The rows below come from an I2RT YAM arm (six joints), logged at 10 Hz.
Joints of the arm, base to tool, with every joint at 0 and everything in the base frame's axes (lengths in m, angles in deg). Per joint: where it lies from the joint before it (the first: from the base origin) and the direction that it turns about. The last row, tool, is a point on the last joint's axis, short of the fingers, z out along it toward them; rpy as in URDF.
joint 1: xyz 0 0 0.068 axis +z
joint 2: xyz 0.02 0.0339 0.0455 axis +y
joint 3: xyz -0.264 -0.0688 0 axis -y
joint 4: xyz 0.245 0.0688 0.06 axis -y
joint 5: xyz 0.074 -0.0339 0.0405 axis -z
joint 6: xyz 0.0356 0 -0.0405 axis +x
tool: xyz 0 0 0 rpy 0 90 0
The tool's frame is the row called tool.
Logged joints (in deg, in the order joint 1, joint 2, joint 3, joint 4, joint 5, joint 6), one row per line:
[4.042 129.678 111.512 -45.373 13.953 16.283]
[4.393 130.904 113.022 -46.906 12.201 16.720]
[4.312 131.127 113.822 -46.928 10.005 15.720]
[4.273 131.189 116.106 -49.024 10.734 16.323]
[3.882 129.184 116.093 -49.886 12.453 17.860]
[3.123 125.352 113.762 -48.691 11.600 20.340]
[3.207 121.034 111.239 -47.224 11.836 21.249]
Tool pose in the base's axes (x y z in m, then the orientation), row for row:
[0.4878 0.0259 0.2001 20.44 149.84 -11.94]
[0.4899 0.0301 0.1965 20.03 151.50 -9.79]
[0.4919 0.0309 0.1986 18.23 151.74 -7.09]
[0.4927 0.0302 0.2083 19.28 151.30 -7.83]
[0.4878 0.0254 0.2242 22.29 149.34 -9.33]
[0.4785 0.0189 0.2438 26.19 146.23 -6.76]
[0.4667 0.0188 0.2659 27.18 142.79 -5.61]
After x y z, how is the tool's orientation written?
As a rotation vector, in degrees.
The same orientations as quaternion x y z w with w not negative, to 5 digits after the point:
[0.13065 0.95778 -0.07632 0.24448]
[0.12722 0.96227 -0.06218 0.23233]
[0.11586 0.96438 -0.04506 0.23348]
[0.12268 0.96274 -0.04982 0.23578]
[0.14274 0.95632 -0.05975 0.24799]
[0.16959 0.94689 -0.04377 0.26967]
[0.17843 0.93738 -0.03683 0.29686]

